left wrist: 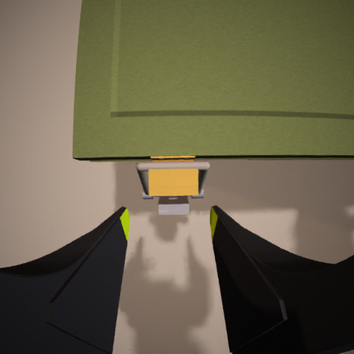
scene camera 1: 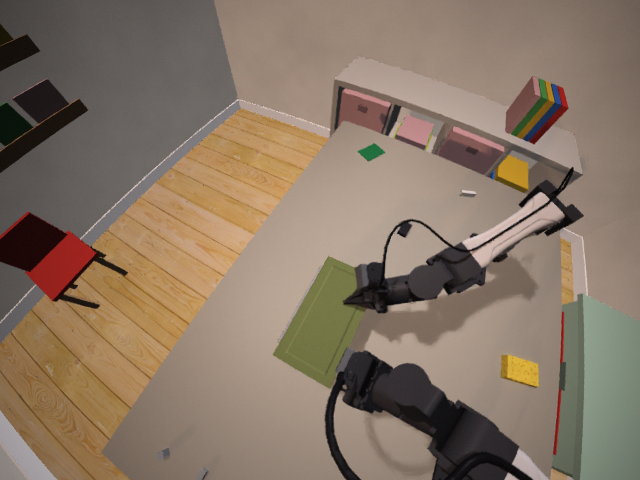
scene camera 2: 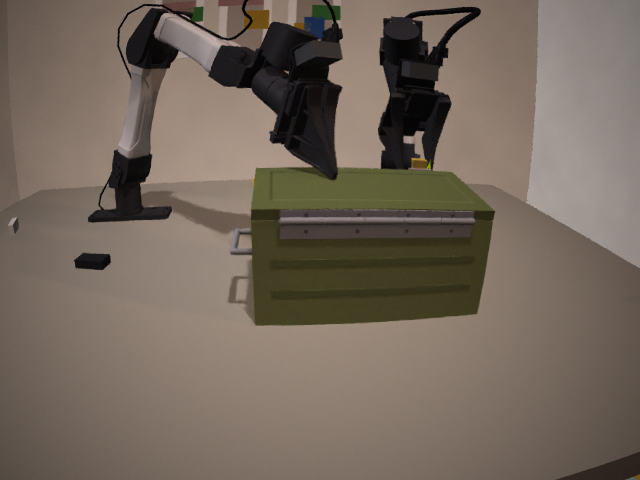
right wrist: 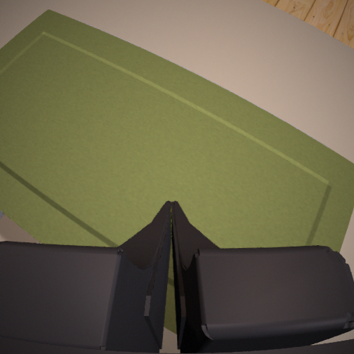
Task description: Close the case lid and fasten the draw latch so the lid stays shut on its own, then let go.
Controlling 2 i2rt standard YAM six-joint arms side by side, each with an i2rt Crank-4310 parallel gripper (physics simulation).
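Frame: origin at the left arm's base, x ahead, y left, z up, level; centimetres.
Seen in the pictures: left gripper, fingertip midpoint: [scene camera 2: 416, 173]; right gripper, fingertip midpoint: [scene camera 1: 343, 302] [scene camera 2: 335, 176]; right arm's base, link origin: [scene camera 2: 129, 216].
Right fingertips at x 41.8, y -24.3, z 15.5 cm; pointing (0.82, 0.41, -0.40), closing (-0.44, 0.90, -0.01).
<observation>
Pixels of each thing's top centre, then the offset from my right fingertips to it. "pt": a spot on its surface instead. Level surfaces: height alone.
- green case's lid, top centre: [scene camera 2: 370, 178] [scene camera 1: 330, 314] dx +1.8, dy +4.0, dz +0.1 cm
- case body, top centre: [scene camera 2: 358, 165] [scene camera 1: 336, 310] dx +0.9, dy +2.6, dz +1.6 cm
- grey side handle, top centre: [scene camera 2: 235, 237] dx +0.6, dy -12.4, dz -7.3 cm
- hinge strip, surface spot: [scene camera 2: 377, 222] pt dx +9.9, dy +2.5, dz -2.9 cm
- black block, top centre: [scene camera 2: 92, 257] [scene camera 1: 405, 228] dx -12.0, dy -37.7, dz -14.1 cm
- yellow sponge, top centre: [scene camera 1: 523, 370] dx -58.0, dy -4.4, dz -12.7 cm
- table, surface height: dz -15.6 cm
The green case's lid [scene camera 1: 320, 320] [scene camera 2: 361, 187] [left wrist: 225, 65] [right wrist: 165, 140] is down on the case body [scene camera 2: 367, 273]. In the left wrist view the draw latch shows at the lid's front edge: an orange catch [left wrist: 173, 182], a grey wire bail [left wrist: 172, 166] around it, and a light grey lever [left wrist: 173, 206] below. My left gripper [left wrist: 169, 210] [scene camera 2: 408, 166] is open, with its fingertips on either side of the lever, a little short of it and not touching it. My right gripper [right wrist: 171, 205] [scene camera 2: 331, 176] [scene camera 1: 346, 302] is shut and empty, its tips at the lid top.
A grey side handle [scene camera 2: 235, 241] sticks out from the case. A hinge strip [scene camera 2: 377, 222] runs along its back. A black block [scene camera 2: 92, 260] and a yellow sponge [scene camera 1: 519, 370] lie on the table [scene camera 1: 232, 330]. A shelf unit [scene camera 1: 439, 87] stands beyond the table.
</observation>
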